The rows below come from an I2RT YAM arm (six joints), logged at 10 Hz.
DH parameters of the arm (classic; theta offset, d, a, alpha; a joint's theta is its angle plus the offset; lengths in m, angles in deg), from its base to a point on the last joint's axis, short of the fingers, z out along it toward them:
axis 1: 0 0.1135 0.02 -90
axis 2: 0 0 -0.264 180
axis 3: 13.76 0 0.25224 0
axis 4: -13.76 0 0.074 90
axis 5: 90 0 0 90
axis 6: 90 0.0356 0 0
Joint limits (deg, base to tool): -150..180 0..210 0..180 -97..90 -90..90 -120..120
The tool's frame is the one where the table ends.
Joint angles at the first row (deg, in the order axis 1, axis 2, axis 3, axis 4, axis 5, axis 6):
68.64, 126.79, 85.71, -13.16, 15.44, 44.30
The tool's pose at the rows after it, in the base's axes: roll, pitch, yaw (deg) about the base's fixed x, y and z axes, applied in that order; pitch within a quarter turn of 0, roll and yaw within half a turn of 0; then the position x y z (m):
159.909 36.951 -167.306 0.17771 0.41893 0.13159
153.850 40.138 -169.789 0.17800 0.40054 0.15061
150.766 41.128 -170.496 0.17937 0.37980 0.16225
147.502 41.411 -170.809 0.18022 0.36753 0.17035
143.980 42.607 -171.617 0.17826 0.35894 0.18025
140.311 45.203 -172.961 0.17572 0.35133 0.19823
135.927 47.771 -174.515 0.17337 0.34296 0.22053
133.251 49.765 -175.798 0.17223 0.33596 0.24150
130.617 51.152 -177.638 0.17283 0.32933 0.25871
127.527 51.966 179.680 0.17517 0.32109 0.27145
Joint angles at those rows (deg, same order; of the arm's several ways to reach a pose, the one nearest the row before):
68.23, 123.18, 81.41, -9.47, 15.73, 43.20
67.18, 117.11, 74.66, -2.61, 14.17, 41.38
65.72, 112.03, 69.12, 0.72, 11.86, 39.77
64.65, 108.85, 65.88, 3.16, 8.91, 38.71
64.21, 105.89, 63.31, 5.72, 7.05, 37.85
64.00, 102.23, 61.70, 7.47, 6.29, 36.46
63.63, 98.16, 60.74, 8.44, 4.86, 34.96
63.26, 94.87, 61.07, 7.46, 4.25, 33.75
62.66, 92.34, 61.58, 6.61, 3.69, 33.09
61.67, 90.10, 61.44, 6.59, 2.93, 33.00

